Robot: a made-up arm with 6 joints. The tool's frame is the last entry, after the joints.
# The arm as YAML. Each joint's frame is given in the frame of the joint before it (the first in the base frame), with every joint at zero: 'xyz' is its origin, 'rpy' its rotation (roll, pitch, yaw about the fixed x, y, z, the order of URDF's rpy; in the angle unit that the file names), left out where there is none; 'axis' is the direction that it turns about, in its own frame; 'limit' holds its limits. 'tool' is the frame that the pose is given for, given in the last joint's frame.
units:
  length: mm
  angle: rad
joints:
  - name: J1
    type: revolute
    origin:
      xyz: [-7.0, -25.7, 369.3]
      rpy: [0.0, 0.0, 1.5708]
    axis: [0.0, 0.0, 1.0]
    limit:
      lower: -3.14
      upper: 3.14
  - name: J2
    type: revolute
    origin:
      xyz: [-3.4, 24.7, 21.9]
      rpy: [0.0, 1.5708, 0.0]
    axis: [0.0, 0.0, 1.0]
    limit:
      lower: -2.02
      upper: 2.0
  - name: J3
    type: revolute
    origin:
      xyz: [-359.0, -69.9, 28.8]
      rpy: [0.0, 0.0, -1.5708]
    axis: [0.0, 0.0, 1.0]
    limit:
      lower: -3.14
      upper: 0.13
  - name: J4
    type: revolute
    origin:
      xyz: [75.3, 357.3, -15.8]
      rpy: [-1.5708, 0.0, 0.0]
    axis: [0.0, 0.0, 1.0]
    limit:
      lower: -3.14
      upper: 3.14
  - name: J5
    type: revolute
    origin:
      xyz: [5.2, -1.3, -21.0]
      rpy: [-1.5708, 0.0, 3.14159]
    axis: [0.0, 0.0, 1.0]
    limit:
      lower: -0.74
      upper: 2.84
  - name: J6
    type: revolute
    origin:
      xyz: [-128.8, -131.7, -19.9]
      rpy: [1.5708, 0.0, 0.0]
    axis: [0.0, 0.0, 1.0]
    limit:
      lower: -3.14
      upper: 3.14
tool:
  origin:
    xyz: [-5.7, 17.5, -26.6]
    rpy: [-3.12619, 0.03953, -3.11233]
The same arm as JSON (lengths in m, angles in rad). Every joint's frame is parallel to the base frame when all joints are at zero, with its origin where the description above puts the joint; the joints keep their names.
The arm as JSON. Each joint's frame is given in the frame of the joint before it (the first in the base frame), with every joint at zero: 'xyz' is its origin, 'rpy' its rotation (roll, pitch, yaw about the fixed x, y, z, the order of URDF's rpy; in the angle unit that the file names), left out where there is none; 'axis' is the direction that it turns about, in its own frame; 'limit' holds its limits. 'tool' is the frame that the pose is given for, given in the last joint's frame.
{
  "units": {
    "length": "m",
    "angle": "rad"
  },
  "joints": [
    {
      "name": "J1",
      "type": "revolute",
      "origin": {
        "xyz": [
          -0.007,
          -0.0257,
          0.3693
        ]
      },
      "axis": [
        0.0,
        0.0,
        1.0
      ],
      "limit": {
        "lower": -3.14,
        "upper": 3.14
      }
    },
    {
      "name": "J2",
      "type": "revolute",
      "origin": {
        "xyz": [
          -0.0247,
          -0.0034,
          0.0219
        ]
      },
      "axis": [
        0.0,
        1.0,
        0.0
      ],
      "limit": {
        "lower": -2.02,
        "upper": 2.0
      }
    },
    {
      "name": "J3",
      "type": "revolute",
      "origin": {
        "xyz": [
          0.0699,
          0.0288,
          0.359
        ]
      },
      "axis": [
        0.0,
        1.0,
        0.0
      ],
      "limit": {
        "lower": -3.14,
        "upper": 0.13
      }
    },
    {
      "name": "J4",
      "type": "revolute",
      "origin": {
        "xyz": [
          0.0753,
          -0.0158,
          -0.3573
        ]
      },
      "axis": [
        0.0,
        0.0,
        -1.0
      ],
      "limit": {
        "lower": -3.14,
        "upper": 3.14
      }
    },
    {
      "name": "J5",
      "type": "revolute",
      "origin": {
        "xyz": [
          0.0052,
          0.0013,
          0.021
        ]
      },
      "axis": [
        0.0,
        1.0,
        0.0
      ],
      "limit": {
        "lower": -0.74,
        "upper": 2.84
      }
    },
    {
      "name": "J6",
      "type": "revolute",
      "origin": {
        "xyz": [
          0.1288,
          -0.0199,
          -0.1317
        ]
      },
      "axis": [
        0.0,
        0.0,
        -1.0
      ],
      "limit": {
        "lower": -3.14,
        "upper": 3.14
      }
    }
  ],
  "tool": {
    "origin": {
      "xyz": [
        0.0057,
        0.0175,
        0.0266
      ],
      "rpy": [
        0.0154,
        -0.0395,
        -0.0293
      ]
    }
  }
}

